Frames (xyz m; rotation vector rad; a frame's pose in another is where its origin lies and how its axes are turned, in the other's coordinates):
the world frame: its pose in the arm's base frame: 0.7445 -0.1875 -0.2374 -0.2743 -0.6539 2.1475
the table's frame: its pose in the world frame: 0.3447 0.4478 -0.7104 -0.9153 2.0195 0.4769
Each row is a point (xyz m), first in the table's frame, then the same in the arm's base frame.
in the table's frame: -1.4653 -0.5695 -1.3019
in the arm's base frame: -0.0714 -0.0916 0.8770
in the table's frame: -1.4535 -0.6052 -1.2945
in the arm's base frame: -0.0657 -0.0538 0.8793
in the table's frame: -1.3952 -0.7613 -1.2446
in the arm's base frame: -0.0440 0.1186 0.8726
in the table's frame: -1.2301 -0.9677 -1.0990
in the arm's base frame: 0.0192 0.3910 0.7590
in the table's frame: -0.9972 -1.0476 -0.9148
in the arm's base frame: 0.1227 0.5734 0.5342
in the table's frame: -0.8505 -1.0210 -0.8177
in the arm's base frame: 0.1989 0.6113 0.3779
